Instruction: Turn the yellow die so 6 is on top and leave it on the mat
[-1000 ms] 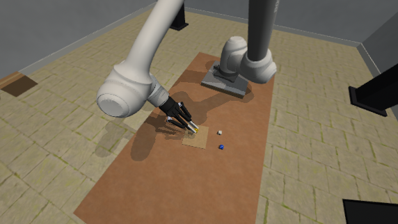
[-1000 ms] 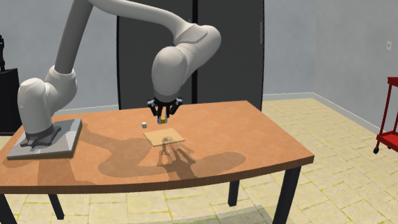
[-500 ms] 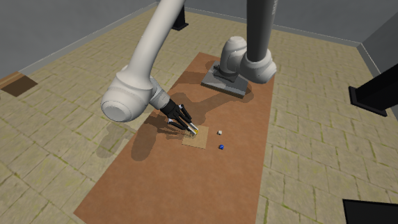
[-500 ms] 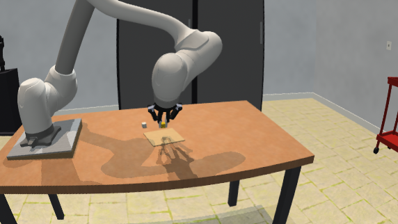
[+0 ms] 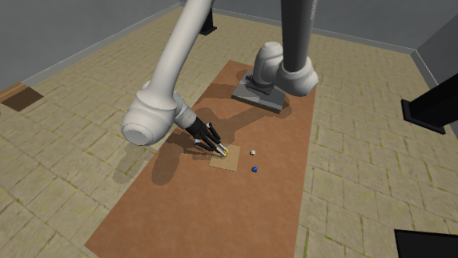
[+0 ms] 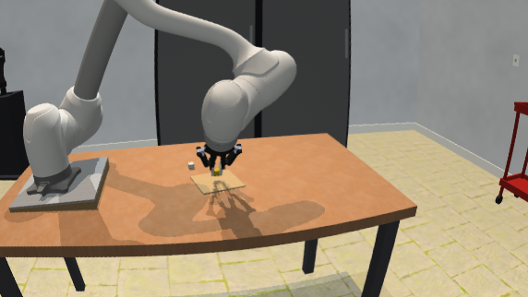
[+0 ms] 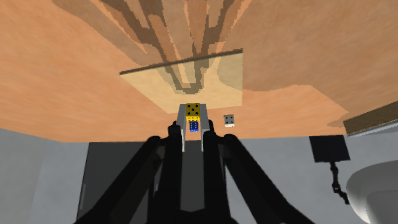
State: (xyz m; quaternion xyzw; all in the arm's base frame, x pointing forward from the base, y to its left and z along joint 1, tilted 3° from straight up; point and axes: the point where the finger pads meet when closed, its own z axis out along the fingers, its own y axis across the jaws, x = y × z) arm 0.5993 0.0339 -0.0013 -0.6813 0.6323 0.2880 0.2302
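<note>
Right now my hand is 20 mm to the right of the tan mat and 60 mm above it. From my hand the other things lie so: yellow die 20 mm to the left, 20 mm below; blue die 20 mm behind, 190 mm to the left, 50 mm below; white die 90 mm behind, 140 mm to the left, 50 mm below.
</note>
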